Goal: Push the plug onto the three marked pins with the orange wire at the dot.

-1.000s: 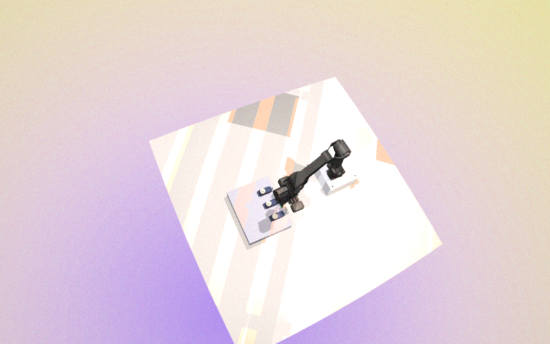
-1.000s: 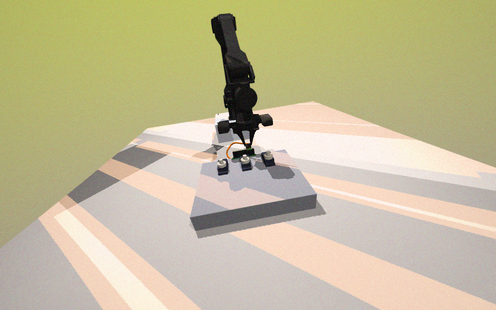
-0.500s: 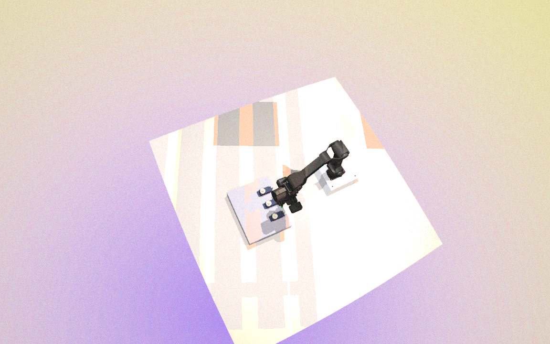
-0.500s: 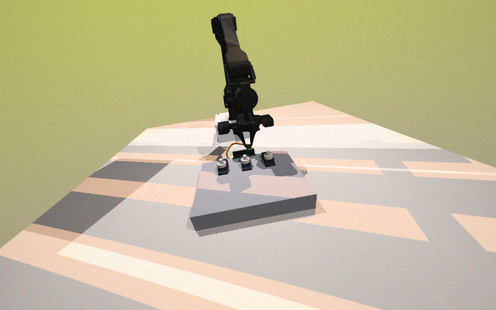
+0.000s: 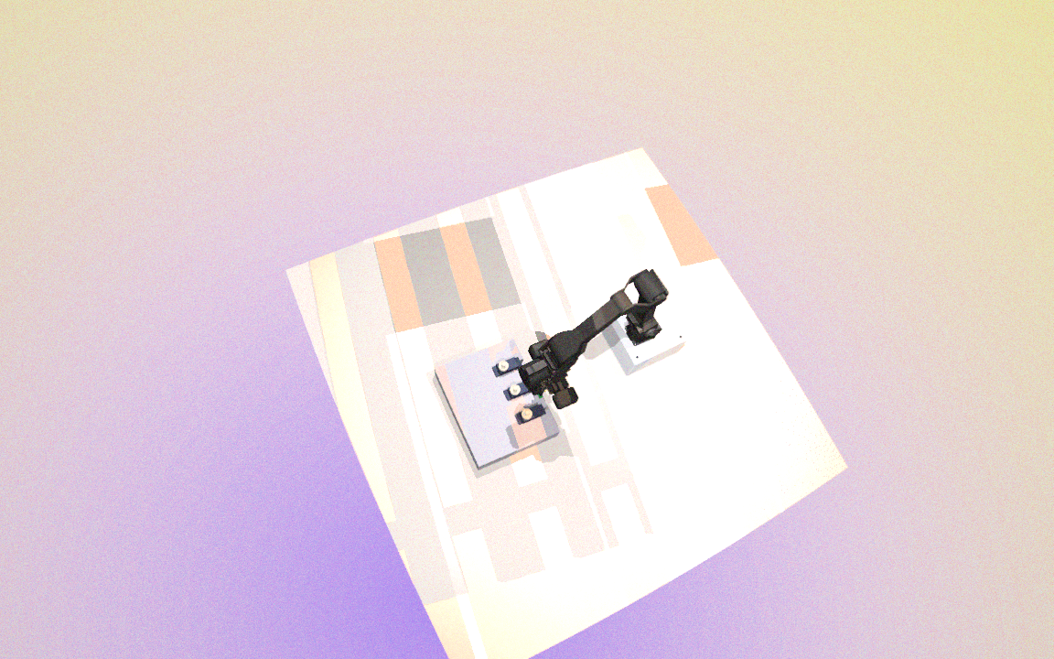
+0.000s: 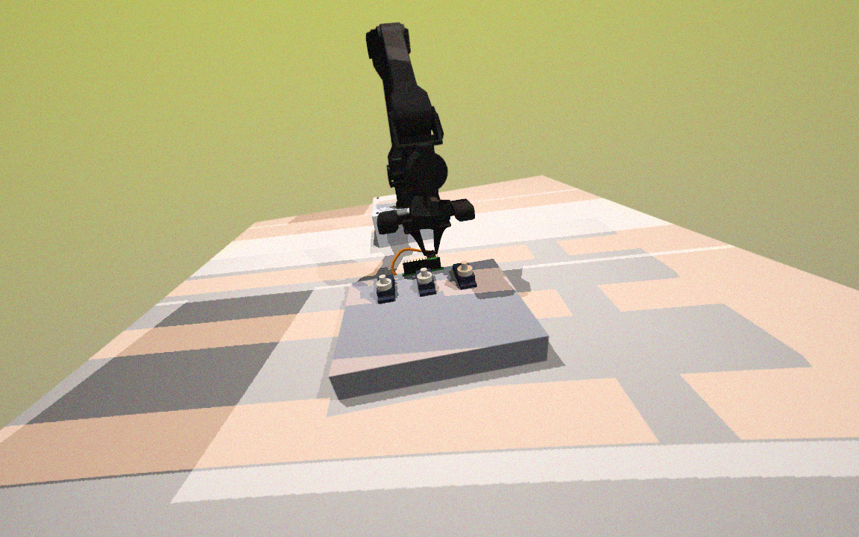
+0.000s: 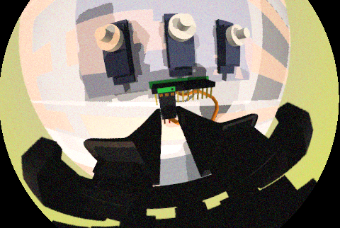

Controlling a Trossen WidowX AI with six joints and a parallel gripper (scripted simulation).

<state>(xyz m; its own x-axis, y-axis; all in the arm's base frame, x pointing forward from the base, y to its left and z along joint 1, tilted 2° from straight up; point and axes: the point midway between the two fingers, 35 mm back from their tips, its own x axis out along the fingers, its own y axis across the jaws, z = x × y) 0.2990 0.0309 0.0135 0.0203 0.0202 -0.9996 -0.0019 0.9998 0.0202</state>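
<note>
Now: gripper tip 3 cm short of the green band. Round my gripper tip: pin header strip: 3 cm ahead, 2 cm to the right, 1 cm below; then grey holder: 19 cm ahead, 5 cm below, 2 cm to the right.
</note>
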